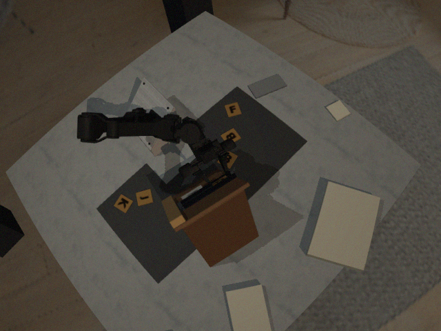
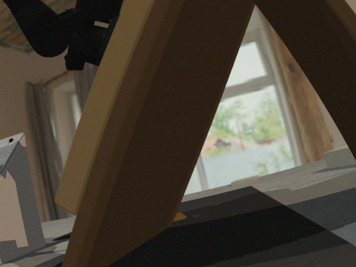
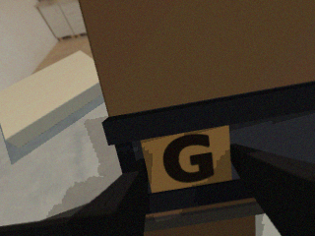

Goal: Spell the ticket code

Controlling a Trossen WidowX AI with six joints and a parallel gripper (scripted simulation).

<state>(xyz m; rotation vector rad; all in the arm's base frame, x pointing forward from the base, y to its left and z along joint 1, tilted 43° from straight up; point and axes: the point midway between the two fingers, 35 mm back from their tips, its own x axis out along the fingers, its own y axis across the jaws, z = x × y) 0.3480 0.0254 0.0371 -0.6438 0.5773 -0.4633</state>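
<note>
Right now my gripper tip is 80 mm to the left of the white ticket, 80 mm above it and 70 mm past it. Round my gripper tip: cream block (390 mm ahead, 210 mm to the left, 160 mm below); then dark mat (180 mm below, 170 mm behind, 10 mm to the left); then cream pad (590 mm to the left, 170 mm below, 80 mm ahead).
</note>
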